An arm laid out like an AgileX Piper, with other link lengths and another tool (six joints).
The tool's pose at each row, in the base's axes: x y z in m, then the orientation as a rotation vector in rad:
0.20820 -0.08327 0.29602 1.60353 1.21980 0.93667
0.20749 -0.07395 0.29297 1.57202 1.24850 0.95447
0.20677 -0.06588 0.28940 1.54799 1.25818 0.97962
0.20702 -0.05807 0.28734 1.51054 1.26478 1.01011
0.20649 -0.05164 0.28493 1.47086 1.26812 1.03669
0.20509 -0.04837 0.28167 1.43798 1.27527 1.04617
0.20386 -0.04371 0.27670 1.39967 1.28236 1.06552
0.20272 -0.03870 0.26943 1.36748 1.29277 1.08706
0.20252 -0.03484 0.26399 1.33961 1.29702 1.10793
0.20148 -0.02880 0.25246 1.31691 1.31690 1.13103
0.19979 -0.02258 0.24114 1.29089 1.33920 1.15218
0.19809 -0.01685 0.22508 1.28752 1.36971 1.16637
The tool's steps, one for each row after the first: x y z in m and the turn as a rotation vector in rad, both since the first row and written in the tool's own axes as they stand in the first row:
0.00873 -0.00423 -0.00157 -0.00913 0.02951 -0.02083
0.01622 -0.00881 -0.00272 -0.02499 0.05326 -0.02654
0.02376 -0.01164 -0.00341 -0.05247 0.08015 -0.03627
0.02976 -0.01486 -0.00443 -0.08227 0.10327 -0.04777
0.03245 -0.01876 -0.00534 -0.10201 0.11665 -0.06493
0.03644 -0.02440 -0.00583 -0.12694 0.13758 -0.08025
0.04066 -0.03223 -0.00557 -0.14588 0.16157 -0.09195
0.04409 -0.03791 -0.00479 -0.16523 0.18151 -0.09911
0.04912 -0.04986 -0.00328 -0.17185 0.21113 -0.10757
0.05418 -0.06184 -0.00247 -0.17856 0.24132 -0.11958
0.05852 -0.07824 -0.00005 -0.16412 0.26823 -0.12478

